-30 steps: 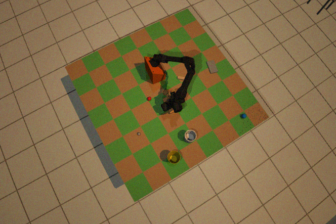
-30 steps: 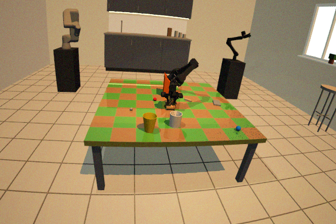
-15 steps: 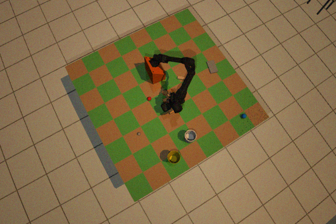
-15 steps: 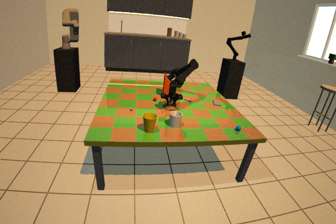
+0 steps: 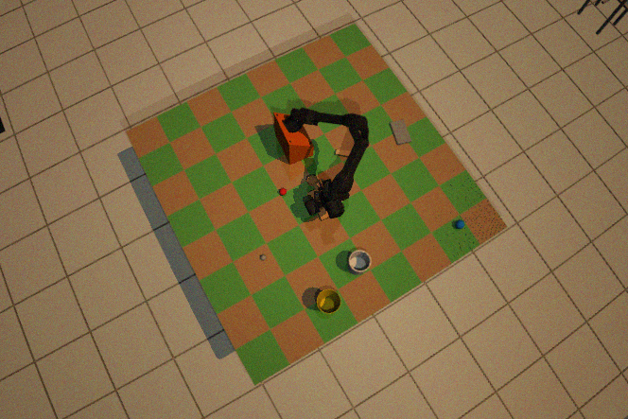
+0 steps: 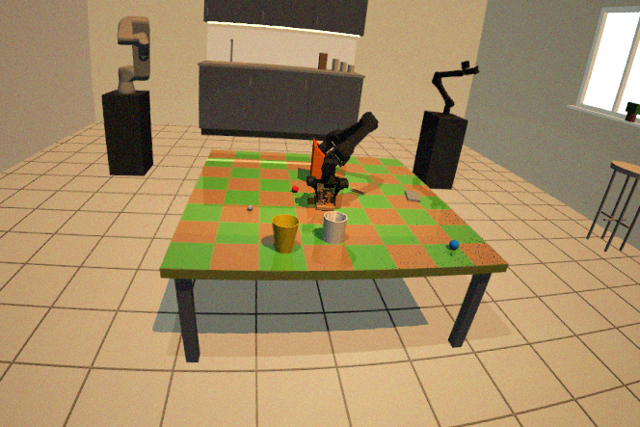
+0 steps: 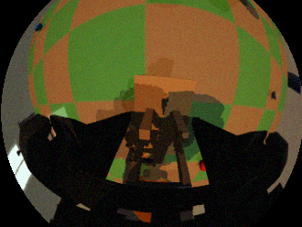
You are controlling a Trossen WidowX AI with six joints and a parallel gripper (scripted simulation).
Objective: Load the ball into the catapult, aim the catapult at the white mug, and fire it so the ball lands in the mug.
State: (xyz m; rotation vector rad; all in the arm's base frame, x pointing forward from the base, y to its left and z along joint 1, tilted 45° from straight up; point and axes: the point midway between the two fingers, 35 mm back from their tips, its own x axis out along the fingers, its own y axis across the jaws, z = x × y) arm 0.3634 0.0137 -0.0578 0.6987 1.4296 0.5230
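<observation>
The red ball is 16 cm behind my gripper tip, 12 cm to the right of it and 2 cm below it. The rest, counted from my gripper tip: white mug: 29 cm ahead, 2 cm to the right, 1 cm below; then wooden catapult: 6 cm behind, 2 cm to the left, 1 cm above; then wooden block: 22 cm to the left, 18 cm behind, 3 cm below.
</observation>
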